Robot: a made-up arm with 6 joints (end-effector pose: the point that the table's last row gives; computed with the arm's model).
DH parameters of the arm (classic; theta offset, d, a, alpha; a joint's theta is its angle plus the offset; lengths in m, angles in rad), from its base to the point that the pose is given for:
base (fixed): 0.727 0 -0.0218 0
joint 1: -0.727 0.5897 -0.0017 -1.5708
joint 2: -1.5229 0 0.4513 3.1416
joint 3: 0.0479 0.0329 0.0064 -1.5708
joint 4: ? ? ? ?
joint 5: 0 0.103 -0.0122 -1.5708
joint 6: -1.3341 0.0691 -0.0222 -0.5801
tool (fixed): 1.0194 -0.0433 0 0
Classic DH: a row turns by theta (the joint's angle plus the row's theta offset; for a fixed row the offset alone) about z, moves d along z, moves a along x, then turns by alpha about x.
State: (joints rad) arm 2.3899 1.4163 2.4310 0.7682 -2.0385 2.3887
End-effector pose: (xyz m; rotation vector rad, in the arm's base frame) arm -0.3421 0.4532 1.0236 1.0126 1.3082 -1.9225
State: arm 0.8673 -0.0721 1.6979 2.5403 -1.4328 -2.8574
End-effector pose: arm -0.1604 -0.0775 1.4108 -1.7426 1.3905 0.9621
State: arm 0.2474 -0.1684 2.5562 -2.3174 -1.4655 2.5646
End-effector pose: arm -0.3717 -0.0588 1.2819 0.3472 1.4300 -0.4719
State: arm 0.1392 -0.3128 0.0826 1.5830 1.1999 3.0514
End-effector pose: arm 0.1441 -0.0654 1.2778 1.3912 0.2330 0.2107
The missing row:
joint 4: 0 -0.3734 -0.0159 1.5708
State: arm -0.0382 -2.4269 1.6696 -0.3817 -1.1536 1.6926
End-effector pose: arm -0.5624 -0.1516 0.0106 0.8641 1.5123 1.0628
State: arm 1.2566 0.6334 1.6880 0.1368 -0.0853 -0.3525
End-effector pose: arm 0.2412 0.4005 1.2199 1.5467 -1.2487 0.4472
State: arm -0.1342 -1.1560 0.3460 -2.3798 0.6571 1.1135
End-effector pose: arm -0.3508 0.1326 1.1595 1.8137 -1.6848 -0.7774
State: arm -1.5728 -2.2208 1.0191 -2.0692 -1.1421 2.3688
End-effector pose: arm 0.0053 0.7258 0.4161 1.6130 0.5523 -1.6040
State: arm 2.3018 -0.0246 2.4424 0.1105 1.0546 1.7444
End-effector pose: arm 0.2881 -0.0965 1.3034 0.8577 -0.8475 -2.0221
